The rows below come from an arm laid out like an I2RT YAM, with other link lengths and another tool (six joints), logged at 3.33 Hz.
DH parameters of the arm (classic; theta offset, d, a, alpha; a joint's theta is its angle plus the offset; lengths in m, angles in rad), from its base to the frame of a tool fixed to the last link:
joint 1: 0 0.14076 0.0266 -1.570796
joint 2: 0 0 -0.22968 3.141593
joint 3: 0.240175 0 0.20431 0
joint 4: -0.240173 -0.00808 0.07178 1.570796
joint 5: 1.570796 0.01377 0 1.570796
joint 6: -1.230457 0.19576 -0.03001 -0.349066
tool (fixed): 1.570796 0.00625 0 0
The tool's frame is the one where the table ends.
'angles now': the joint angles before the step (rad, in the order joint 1, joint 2, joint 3, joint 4, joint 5, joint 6). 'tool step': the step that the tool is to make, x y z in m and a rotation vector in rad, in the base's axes. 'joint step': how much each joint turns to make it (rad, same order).
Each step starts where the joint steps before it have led.
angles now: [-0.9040 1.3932 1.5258 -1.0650 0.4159 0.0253]
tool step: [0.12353 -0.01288 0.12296 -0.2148 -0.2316 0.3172]
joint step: [0.1821 0.2303 0.6374 -0.0628 -0.1127 -0.0843]
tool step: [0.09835 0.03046 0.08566 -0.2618 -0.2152 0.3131]
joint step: [0.1617 0.0181 0.0552 0.3259 -0.1082 -0.1384]
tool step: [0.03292 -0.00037 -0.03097 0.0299 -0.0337 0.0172]
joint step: [0.0391 -0.0037 -0.2124 0.2127 0.0118 0.0477]
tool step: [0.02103 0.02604 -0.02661 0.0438 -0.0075 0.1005]
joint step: [0.0395 -0.0366 -0.1612 0.1055 -0.0690 0.0273]
